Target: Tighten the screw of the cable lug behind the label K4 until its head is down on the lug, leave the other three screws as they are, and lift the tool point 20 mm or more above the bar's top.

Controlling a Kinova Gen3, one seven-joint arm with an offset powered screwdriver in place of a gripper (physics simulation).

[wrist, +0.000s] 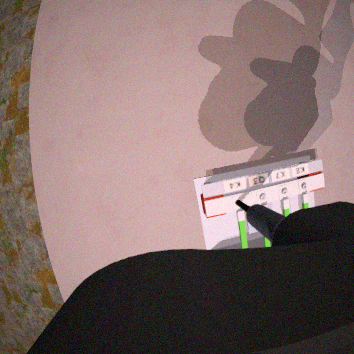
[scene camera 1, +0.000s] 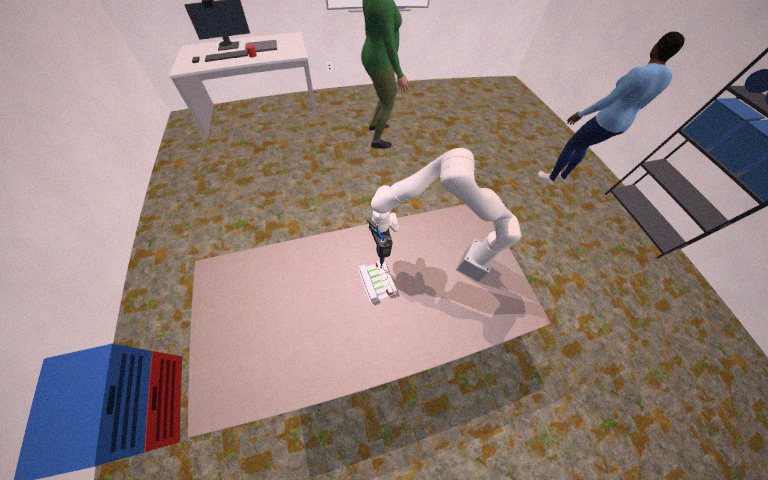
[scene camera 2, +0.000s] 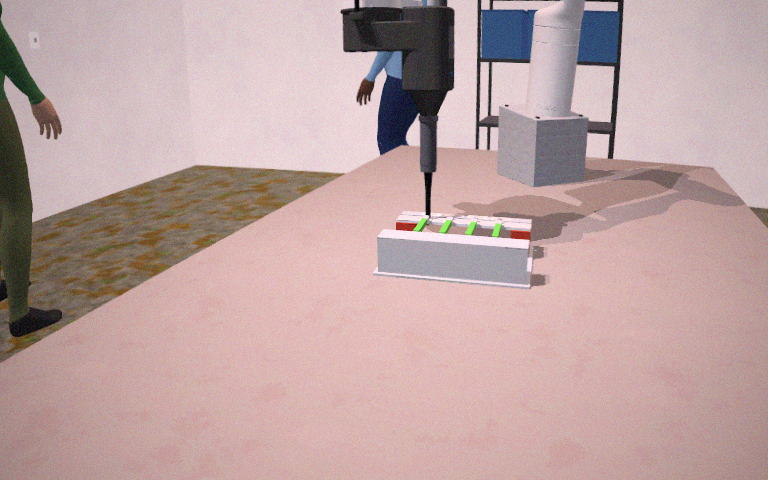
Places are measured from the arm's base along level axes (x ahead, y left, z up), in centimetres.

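Where they show: hand, its tool point: (wrist: 237, 202) (scene camera 1: 380, 267) (scene camera 2: 427, 217); arm's base, origin of its link: (scene camera 1: 481, 256) (scene camera 2: 547, 111).
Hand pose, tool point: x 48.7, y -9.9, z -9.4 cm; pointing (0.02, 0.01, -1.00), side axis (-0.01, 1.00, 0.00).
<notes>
Things, the pixels of their top centre, and the offset from my tool point. "*": a spot on its surface instead. Level surfaces: height alone.
- screwdriver, centre of its top: (wrist: 255, 214) (scene camera 2: 428, 170) (scene camera 1: 381, 262) dx -0.1, dy +0.0, dz +6.5 cm
- white bar, a spot on its surface: (wrist: 215, 206) * dx +0.2, dy -2.8, dz -0.2 cm
- label K4, centre of its top: (wrist: 234, 184) dx -2.3, dy -0.3, dz -0.2 cm
- K4 cable, a spot on its surface: (scene camera 2: 419, 225) (wrist: 243, 242) * dx +5.1, dy +0.5, dz +0.6 cm
- Q3, centre of its top: (wrist: 262, 197) dx -0.4, dy +3.1, dz +0.5 cm
- X7, centre of its top: (wrist: 284, 191) dx -0.8, dy +6.3, dz +0.5 cm
- K8, centre of its top: (wrist: 304, 186) dx -1.2, dy +9.5, dz +0.6 cm
- pinkish table top, height of its surface: dz -4.4 cm
My screwdriver (scene camera 1: 382, 264) (scene camera 2: 428, 213) (wrist: 239, 202) stands upright, its thin black tip at the K4 place on the white bar (wrist: 215, 206). It has no fingers to judge as open or shut. The label K4 (wrist: 235, 184) lies beside the tip in the wrist view, upside down. The tip hides the K4 screw, so its head height cannot be seen. The K4 cable (scene camera 2: 419, 225) (wrist: 243, 234) is green. The other screws show behind Q3 (wrist: 262, 196), X7 (wrist: 284, 191) and K8 (wrist: 303, 185); their heights are too small to tell.
A raised white wall (scene camera 1: 367, 284) (scene camera 2: 453, 257) runs along the terminal block's other side. Red end pieces (scene camera 2: 520, 234) flank the cables. The arm's base (scene camera 1: 474, 266) (scene camera 2: 540, 148) stands on the pinkish table top (scene camera 1: 271, 339) (scene camera 2: 283, 367). Two people (scene camera 1: 380, 62) (scene camera 1: 634, 96) stand beyond the table.
</notes>
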